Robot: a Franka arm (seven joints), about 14 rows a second.
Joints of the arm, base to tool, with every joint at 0 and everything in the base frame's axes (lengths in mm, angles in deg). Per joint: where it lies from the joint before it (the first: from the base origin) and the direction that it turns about. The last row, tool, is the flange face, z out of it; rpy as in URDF.
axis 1: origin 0 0 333 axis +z
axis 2: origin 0 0 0 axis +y
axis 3: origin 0 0 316 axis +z
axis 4: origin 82.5 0 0 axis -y
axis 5: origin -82.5 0 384 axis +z
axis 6: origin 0 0 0 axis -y
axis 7: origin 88 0 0 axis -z
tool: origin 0 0 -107 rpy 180 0 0
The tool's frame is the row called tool.
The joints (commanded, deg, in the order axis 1, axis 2, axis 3, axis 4, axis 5, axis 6, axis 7), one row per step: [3.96 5.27 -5.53 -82.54 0.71 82.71 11.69]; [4.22 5.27 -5.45 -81.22 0.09 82.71 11.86]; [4.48 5.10 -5.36 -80.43 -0.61 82.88 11.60]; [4.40 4.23 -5.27 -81.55 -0.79 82.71 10.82]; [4.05 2.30 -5.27 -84.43 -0.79 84.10 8.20]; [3.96 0.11 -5.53 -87.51 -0.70 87.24 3.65]
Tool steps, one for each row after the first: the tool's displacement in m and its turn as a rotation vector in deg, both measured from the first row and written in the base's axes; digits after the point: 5 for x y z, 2 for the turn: [0.00031 0.00216 0.01057 -0.66 -1.30 0.15]; [-0.00020 0.00414 0.01884 -1.33 -2.42 0.72]; [-0.00520 0.00340 0.01819 -1.36 -1.99 1.49]; [-0.01307 -0.00092 0.01586 -1.03 -2.41 3.76]; [-0.01927 -0.00503 0.01662 -0.65 -4.64 7.97]
